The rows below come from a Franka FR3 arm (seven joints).
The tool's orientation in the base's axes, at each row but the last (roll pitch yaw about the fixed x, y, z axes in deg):
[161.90 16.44 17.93]
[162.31 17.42 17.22]
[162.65 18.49 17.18]
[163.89 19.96 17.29]
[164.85 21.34 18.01]
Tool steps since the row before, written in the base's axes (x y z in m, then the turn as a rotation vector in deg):
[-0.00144 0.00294 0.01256 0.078 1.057 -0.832]
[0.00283 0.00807 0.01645 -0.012 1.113 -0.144]
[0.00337 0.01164 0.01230 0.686 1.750 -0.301]
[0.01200 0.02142 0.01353 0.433 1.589 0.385]
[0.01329 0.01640 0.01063 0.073 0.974 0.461]
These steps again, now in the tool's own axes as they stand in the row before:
[-0.00400 0.00062 -0.01233 0.619 -1.146 0.346]
[-0.00007 -0.00131 -0.01849 0.347 -1.029 -0.284]
[0.00241 -0.00556 -0.01617 1.207 -1.377 -0.521]
[0.01213 -0.01101 -0.02275 0.701 -1.150 -1.023]
[0.01263 -0.00682 -0.01878 0.177 -0.725 -0.781]

